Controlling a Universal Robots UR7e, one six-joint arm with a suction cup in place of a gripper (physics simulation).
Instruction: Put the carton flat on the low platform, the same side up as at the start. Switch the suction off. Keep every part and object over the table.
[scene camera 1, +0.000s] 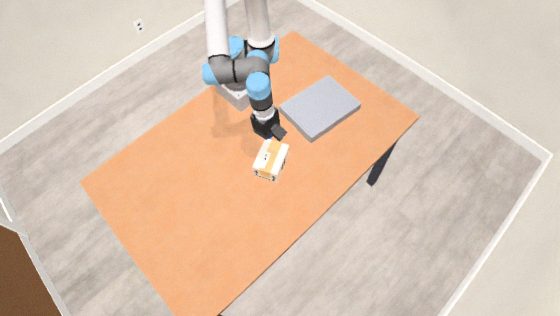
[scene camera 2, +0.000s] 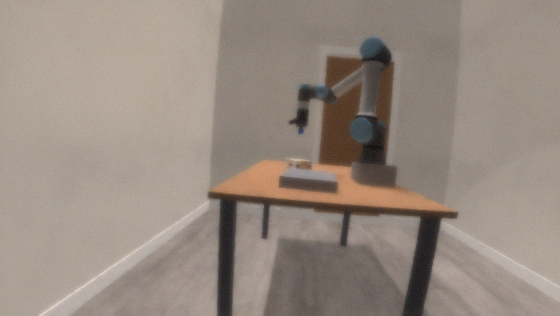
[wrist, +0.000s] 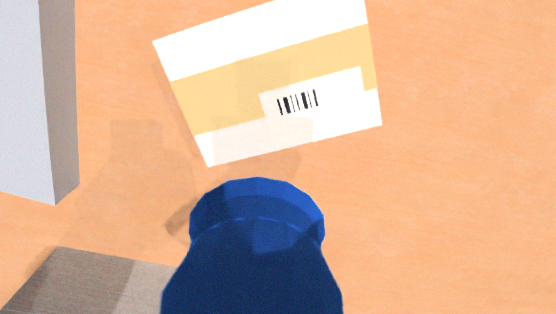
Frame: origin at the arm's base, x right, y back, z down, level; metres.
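Seen in the pictures: hand at its tool point: (scene camera 2: 300, 133) (wrist: 257, 234); arm's base at its link origin: (scene camera 2: 371, 163).
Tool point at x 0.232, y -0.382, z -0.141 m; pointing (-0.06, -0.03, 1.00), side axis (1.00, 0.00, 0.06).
Observation:
Pixels of each thing's top centre, then the offset from my tool point to it. Level surfaces: height alone.
- carton at its top centre: (wrist: 272, 84) (scene camera 1: 270, 155) (scene camera 2: 298, 159) dz +0.167, dx -0.004, dy +0.001 m
- low platform at its top centre: (scene camera 2: 310, 173) (scene camera 1: 320, 104) dz +0.200, dx -0.383, dy +0.005 m
- orange table at its surface level: dz +0.248 m
The carton (scene camera 1: 270, 159) (scene camera 2: 299, 163) (wrist: 280, 75) is white with a tan tape band and a barcode label on its top face. It rests flat on the table, apart from the platform. The low platform (scene camera 1: 320, 107) (scene camera 2: 308, 180) (wrist: 25, 100) is a grey slab on the table. My suction cup (scene camera 1: 270, 137) (scene camera 2: 300, 131) (wrist: 257, 215) is blue, points down and holds nothing. It hangs well above the table, close beside the carton in plan, with a gap of air between them. The carton's underside is hidden.
The orange table (scene camera 1: 200, 210) (scene camera 2: 400, 200) (wrist: 450, 200) bears the carton and the platform. The arm's grey base block (scene camera 2: 374, 174) (wrist: 85, 280) stands at one long edge of the table. The platform lies between the carton and one short end of the table.

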